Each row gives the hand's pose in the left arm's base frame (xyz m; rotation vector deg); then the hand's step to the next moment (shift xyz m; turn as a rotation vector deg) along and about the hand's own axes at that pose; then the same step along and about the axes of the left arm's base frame.
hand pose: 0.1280 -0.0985 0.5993 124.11 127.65 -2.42
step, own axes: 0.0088 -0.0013 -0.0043 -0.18 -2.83 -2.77
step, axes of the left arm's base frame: -0.0016 0.0089 0.0039 -2.84 -0.14 2.76
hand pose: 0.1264 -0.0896 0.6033 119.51 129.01 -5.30
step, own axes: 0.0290 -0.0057 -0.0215 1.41 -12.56 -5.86
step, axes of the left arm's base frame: -0.0081 0.0303 0.0187 -12.69 0.98 5.65
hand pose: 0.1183 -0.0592 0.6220 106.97 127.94 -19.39
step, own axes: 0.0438 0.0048 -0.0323 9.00 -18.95 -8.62
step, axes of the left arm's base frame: -0.0034 0.0518 0.0172 -20.35 7.84 6.22
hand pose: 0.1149 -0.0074 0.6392 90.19 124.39 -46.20
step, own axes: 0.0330 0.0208 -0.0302 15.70 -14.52 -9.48
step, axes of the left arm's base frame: 0.0104 0.0482 -0.0005 -18.33 14.40 1.96
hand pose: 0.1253 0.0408 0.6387 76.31 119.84 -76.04
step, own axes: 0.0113 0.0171 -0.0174 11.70 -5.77 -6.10
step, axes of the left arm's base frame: 0.0120 0.0228 -0.0078 -9.61 10.58 -1.71
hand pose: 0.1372 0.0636 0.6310 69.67 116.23 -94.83
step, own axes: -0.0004 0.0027 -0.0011 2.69 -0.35 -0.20
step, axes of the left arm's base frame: 0.0025 0.0008 -0.0012 -1.86 1.36 -1.45
